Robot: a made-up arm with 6 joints.
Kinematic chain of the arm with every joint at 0, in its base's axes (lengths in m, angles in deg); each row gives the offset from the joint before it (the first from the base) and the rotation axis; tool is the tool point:
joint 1: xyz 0 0 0.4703 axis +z
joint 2: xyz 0 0 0 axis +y
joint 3: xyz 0 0 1.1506 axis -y
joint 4: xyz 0 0 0 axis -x
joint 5: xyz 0.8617 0 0 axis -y
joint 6: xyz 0 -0.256 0 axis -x
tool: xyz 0 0 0
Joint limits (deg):
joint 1: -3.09..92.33
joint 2: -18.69..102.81
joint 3: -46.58..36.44
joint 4: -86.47..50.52
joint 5: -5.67..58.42
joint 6: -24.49..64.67
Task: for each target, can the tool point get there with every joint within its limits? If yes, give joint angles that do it. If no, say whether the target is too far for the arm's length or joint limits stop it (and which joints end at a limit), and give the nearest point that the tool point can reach.
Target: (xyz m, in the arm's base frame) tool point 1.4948 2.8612 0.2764
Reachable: no: too far | nearest point 0.8862 1.6962 0.3554 | short by 1.317 m
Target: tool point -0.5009 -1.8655 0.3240
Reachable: no: joint limits stop it (at a limit: joint 1, joint 2, joint 3) | nearest point 0.3129 -0.2498 -0.1316 | short by 1.866 m
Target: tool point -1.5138 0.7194 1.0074
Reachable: no: joint limits stop it (at a limit: joint 1, joint 4) | nearest point -0.0160 0.7803 1.0074 | short by 1.499 m
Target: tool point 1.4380 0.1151 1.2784
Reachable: yes | joints 13.12 29.94 8.21 33.17 45.05 32.41
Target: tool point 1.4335 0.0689 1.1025
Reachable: yes | joints 12.69 32.51 13.78 -14.67 27.44 52.79
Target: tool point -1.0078 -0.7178 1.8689
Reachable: no: joint limits stop it (at a limit: joint 1, joint 2, joint 3) | nearest point -0.0240 -0.1925 2.3630 | short by 1.220 m
